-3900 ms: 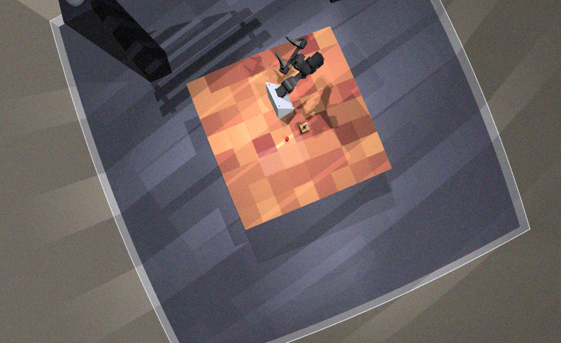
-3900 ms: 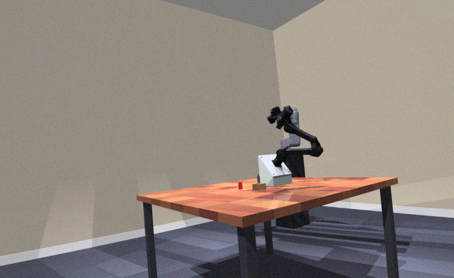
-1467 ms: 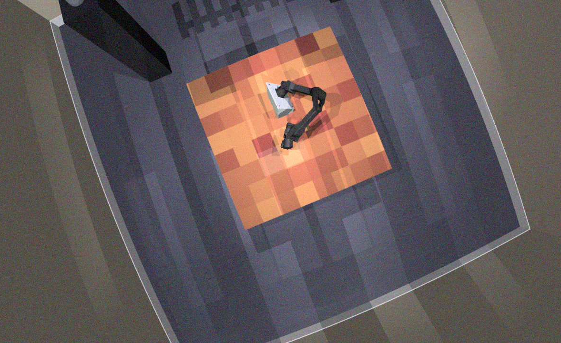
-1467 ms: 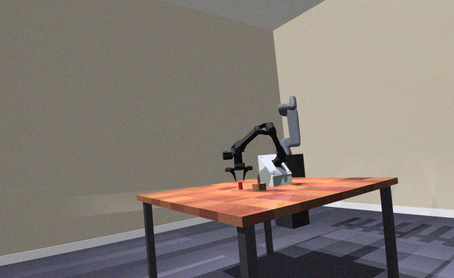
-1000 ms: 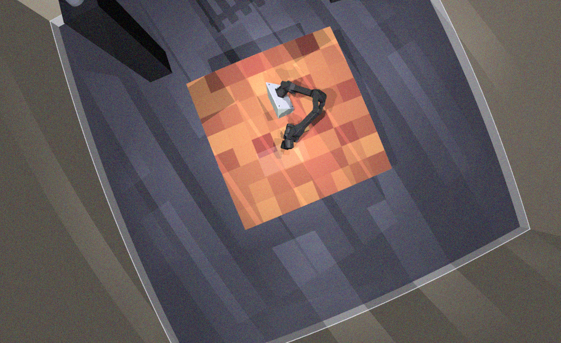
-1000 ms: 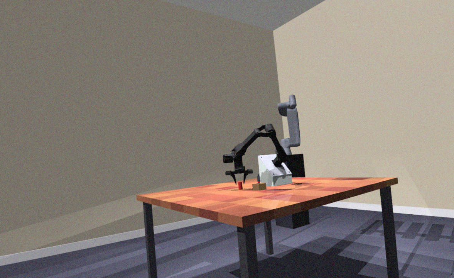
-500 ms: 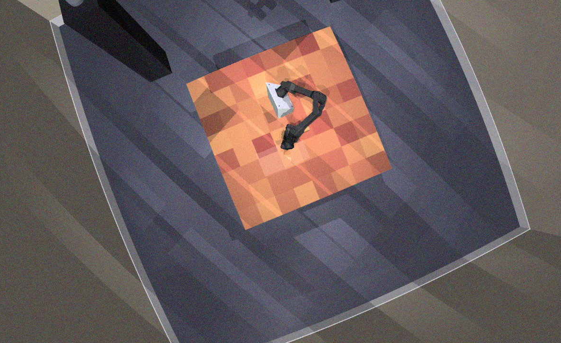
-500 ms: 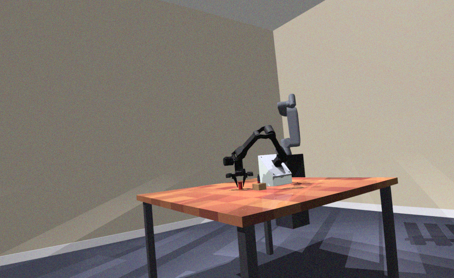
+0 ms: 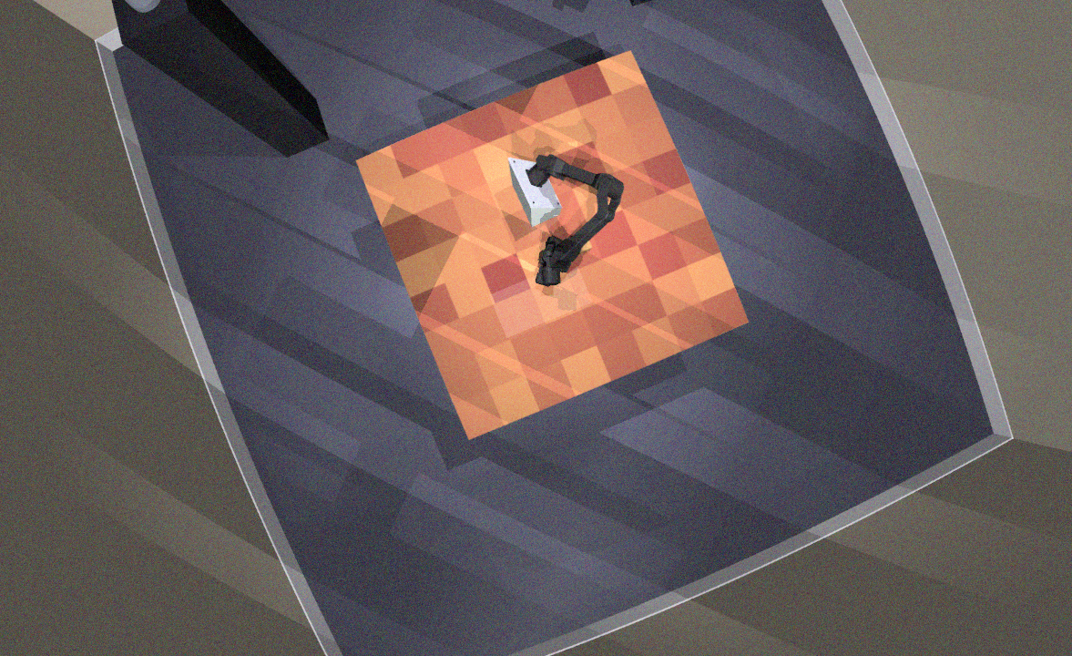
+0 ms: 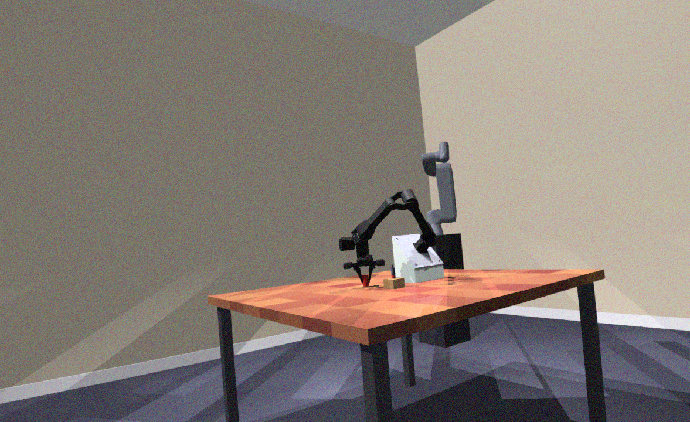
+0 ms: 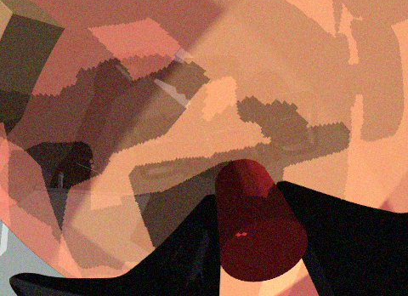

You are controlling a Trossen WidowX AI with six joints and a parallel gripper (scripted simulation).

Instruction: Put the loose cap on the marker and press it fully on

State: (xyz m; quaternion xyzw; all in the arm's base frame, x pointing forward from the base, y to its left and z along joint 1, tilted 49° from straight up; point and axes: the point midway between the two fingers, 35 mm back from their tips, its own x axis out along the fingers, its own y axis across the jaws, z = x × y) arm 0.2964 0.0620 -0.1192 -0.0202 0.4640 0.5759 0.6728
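Right now the dark marker is 30 mm behind my gripper tip, 160 mm to the left of it and 60 mm above it. Round my gripper tip: red cap 10 mm above.
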